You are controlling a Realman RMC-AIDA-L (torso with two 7-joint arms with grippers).
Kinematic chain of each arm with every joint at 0, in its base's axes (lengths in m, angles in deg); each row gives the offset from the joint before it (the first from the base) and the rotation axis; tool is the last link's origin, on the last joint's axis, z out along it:
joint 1: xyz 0 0 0.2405 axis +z
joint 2: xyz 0 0 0 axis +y
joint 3: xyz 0 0 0.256 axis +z
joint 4: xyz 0 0 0 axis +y
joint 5: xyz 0 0 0.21 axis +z
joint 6: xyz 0 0 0 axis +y
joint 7: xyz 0 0 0.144 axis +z
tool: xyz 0 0 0
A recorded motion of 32 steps. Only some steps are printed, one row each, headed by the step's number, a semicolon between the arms.
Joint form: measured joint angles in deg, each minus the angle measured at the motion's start. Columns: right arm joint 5, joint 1, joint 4, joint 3, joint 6, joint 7, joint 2; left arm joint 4, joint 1, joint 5, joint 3, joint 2, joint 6, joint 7.
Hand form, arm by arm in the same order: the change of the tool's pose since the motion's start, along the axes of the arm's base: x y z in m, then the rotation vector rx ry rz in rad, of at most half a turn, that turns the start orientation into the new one. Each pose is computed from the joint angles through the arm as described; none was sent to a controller.
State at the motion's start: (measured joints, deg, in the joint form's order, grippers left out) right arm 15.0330 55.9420 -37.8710 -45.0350 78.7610 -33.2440 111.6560; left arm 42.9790 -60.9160 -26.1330 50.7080 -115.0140 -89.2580 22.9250
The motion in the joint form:
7: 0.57 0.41 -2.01 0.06 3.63 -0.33 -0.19; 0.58 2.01 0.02 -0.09 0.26 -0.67 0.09
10: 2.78 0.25 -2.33 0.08 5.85 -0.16 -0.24; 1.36 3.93 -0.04 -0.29 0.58 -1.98 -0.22
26: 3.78 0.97 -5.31 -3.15 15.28 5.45 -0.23; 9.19 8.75 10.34 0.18 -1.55 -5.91 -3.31
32: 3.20 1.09 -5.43 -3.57 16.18 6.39 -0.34; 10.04 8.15 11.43 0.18 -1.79 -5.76 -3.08
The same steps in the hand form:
7: -0.0093 -0.0017 0.0053 -0.0284 0.0120 0.0083; -0.0140 -0.0050 0.0036 0.0003 0.0020 0.0309
10: -0.0141 -0.0060 0.0031 -0.0522 0.0558 -0.0037; -0.0265 -0.0112 0.0082 -0.0036 0.0011 0.0686
26: -0.0307 -0.0213 0.0040 -0.1461 0.0562 -0.0915; -0.0601 -0.0299 0.0226 0.0240 0.1694 0.1562
32: -0.0306 -0.0229 0.0053 -0.1526 0.0425 -0.1097; -0.0557 -0.0266 0.0245 0.0352 0.1867 0.1346

